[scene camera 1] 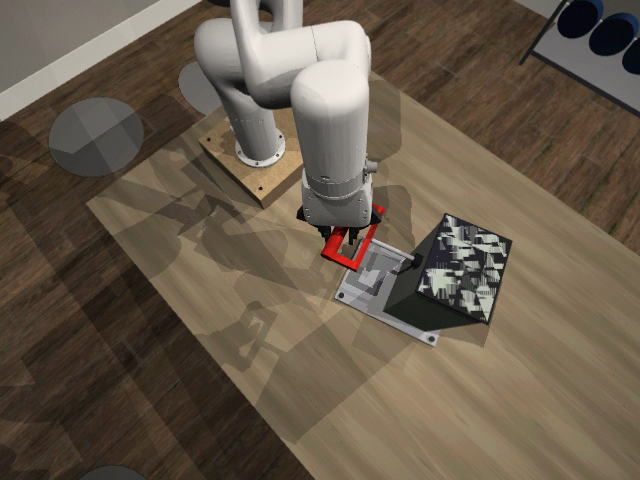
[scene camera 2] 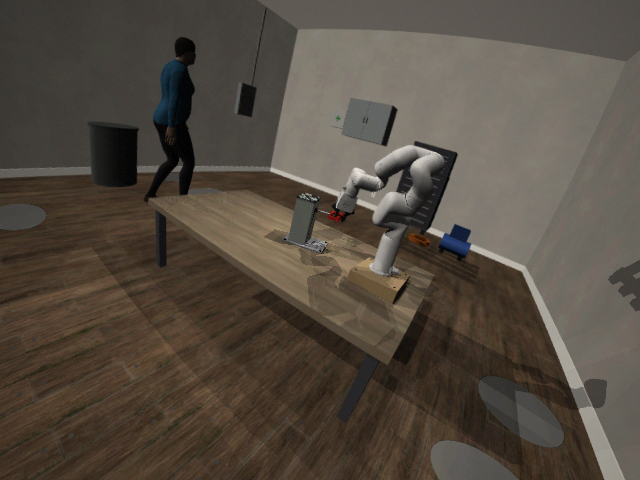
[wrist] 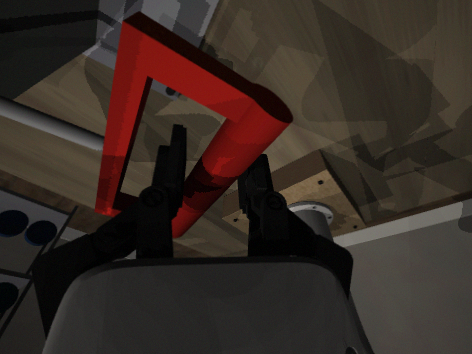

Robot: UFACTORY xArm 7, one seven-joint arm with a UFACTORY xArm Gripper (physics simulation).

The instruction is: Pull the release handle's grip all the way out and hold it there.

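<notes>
The release handle is a red frame [scene camera 1: 345, 260] [scene camera 2: 334, 217] [wrist: 130, 90] with a round grip bar [scene camera 1: 333, 248] [wrist: 247, 132] on the side away from the housing. A pale rod [scene camera 1: 391, 249] [wrist: 50, 124] joins the frame to the tall dark housing [scene camera 1: 465, 268] [scene camera 2: 303, 222]. A long stretch of rod shows outside the housing. My gripper [scene camera 1: 339, 239] [scene camera 2: 341, 216] [wrist: 214, 144] is shut on the grip bar, one finger inside the frame and one outside. The frame's far end is partly hidden behind the gripper in scene camera 1.
The housing stands on a grey plate [scene camera 1: 364, 298] [scene camera 2: 314, 246] on the wooden table [scene camera 1: 206, 289] [scene camera 2: 227, 227]. The arm's base stands on a wooden block [scene camera 1: 261, 193] [scene camera 2: 376, 284]. A person [scene camera 2: 174, 98] and a dark bin [scene camera 2: 113, 155] are beyond the table.
</notes>
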